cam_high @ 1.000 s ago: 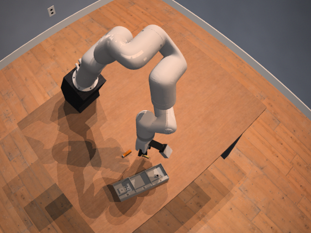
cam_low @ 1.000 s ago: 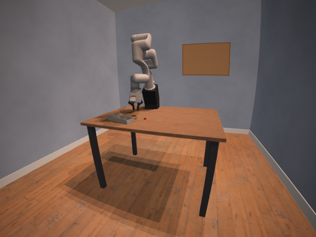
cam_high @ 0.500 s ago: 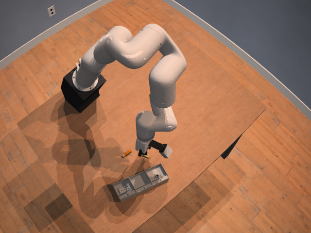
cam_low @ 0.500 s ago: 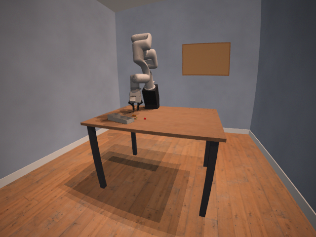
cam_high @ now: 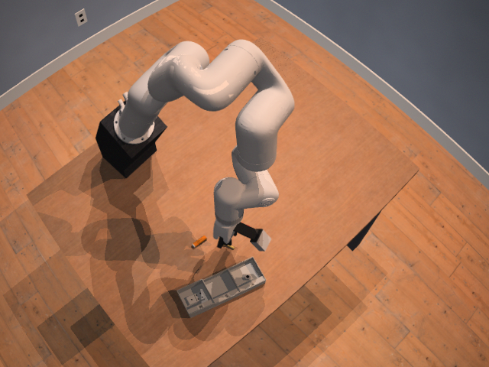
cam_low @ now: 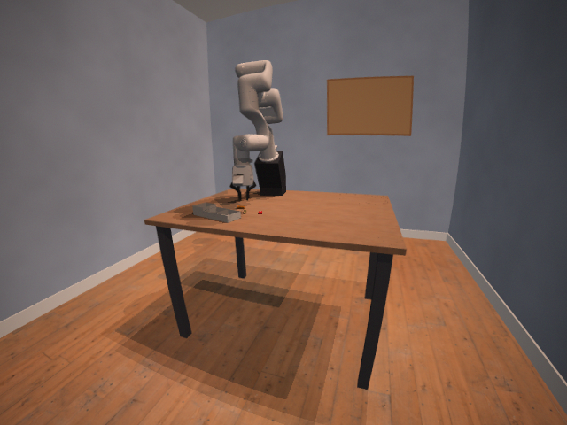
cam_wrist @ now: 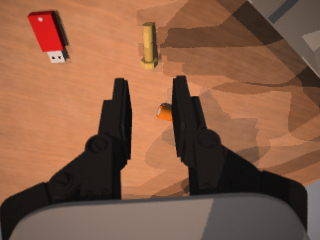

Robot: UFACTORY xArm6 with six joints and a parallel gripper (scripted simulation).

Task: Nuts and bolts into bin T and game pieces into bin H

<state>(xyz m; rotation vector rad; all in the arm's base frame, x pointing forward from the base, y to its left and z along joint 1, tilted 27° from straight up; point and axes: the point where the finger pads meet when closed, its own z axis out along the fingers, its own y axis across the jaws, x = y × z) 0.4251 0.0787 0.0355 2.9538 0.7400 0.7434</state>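
Now: the brass bolt 8 cm below my hand and 1 cm behind it. Also, from my hand: grey hex nut: 12 cm ahead, 7 cm below, 1 cm to the right; then orange cylinder: 8 cm below, 7 cm to the right, 6 cm behind; then red USB stick: 8 cm below, 7 cm to the left, 3 cm behind.
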